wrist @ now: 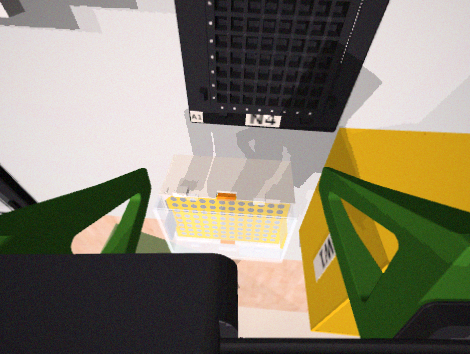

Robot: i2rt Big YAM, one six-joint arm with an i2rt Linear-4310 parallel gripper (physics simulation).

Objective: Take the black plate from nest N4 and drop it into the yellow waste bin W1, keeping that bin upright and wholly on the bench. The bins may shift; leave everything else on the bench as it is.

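Frame: origin at the arm's base, x right, y ahead, z up, level; millimetres.
Where they show: gripper, fingertip midpoint: (pixel 234 177).
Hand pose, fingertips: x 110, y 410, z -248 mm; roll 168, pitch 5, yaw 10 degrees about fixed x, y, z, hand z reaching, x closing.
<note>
Each offset is from my fingertips to the top centre of the thing. "spot": to the spot under its first point.
The black plate @(dx +9, dy +62, dz -64 mm) (pixel 275 60), a dark grid of square wells, sits in the black nest N4 @(spot: dx -11, dy -17, dz -78 mm) (pixel 225 119) at the top of the wrist view; its far end is cut off by the frame. My gripper (pixel 234 177) is open and empty, its green fingertips wide apart, and appears on the near side of the nest. The yellow waste bin W1 @(dx +165, dy -88, dz +30 mm) (pixel 400 155) stands upright at the right, partly hidden behind my right finger. Its label faces left.
A clear box @(dx +7, dy -113, dz -21 mm) (pixel 230 177) with a yellow dotted rack @(dx +8, dy -113, dz -21 mm) (pixel 230 220) and orange clips shows between the fingers, close to the left of W1. Part of a green object (pixel 152 242) shows beside my left finger. A black edge @(spot: dx -257, dy -179, dz -84 mm) (pixel 15 187) crosses the left border.
</note>
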